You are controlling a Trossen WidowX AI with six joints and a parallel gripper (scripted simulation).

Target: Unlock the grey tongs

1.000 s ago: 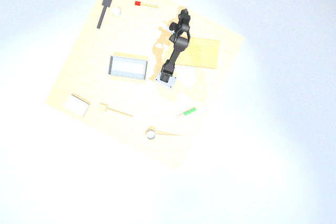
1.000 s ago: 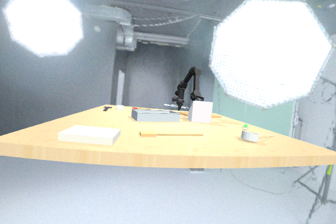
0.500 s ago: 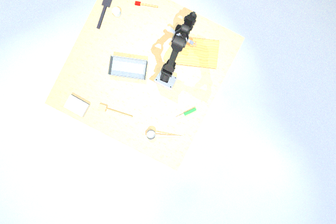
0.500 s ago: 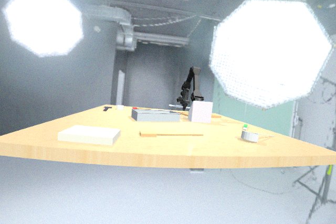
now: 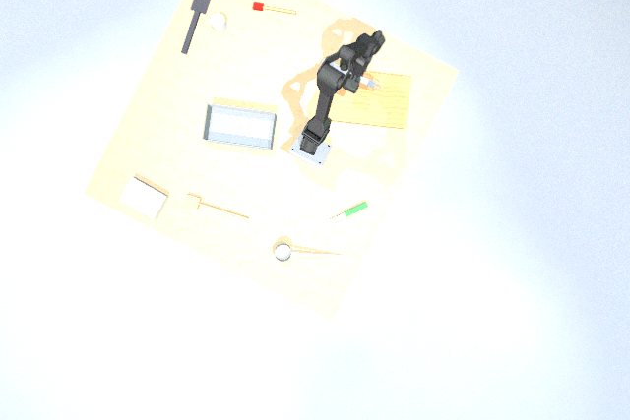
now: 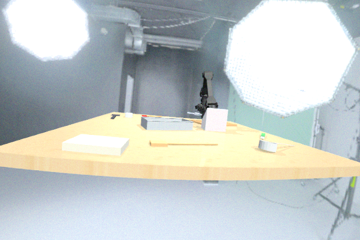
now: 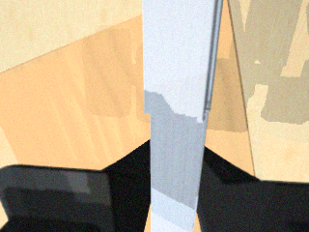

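Right now my gripper tip is 10 cm past the wooden board, 4 cm to the right of it and 3 cm above it. The rest, counted from my gripper tip: green-handled tool 21 cm behind, 56 cm to the left, 3 cm below; then roasting tin 39 cm ahead, 39 cm to the left, 1 cm below; then black spatula 78 cm ahead, 2 cm to the right, 4 cm below.
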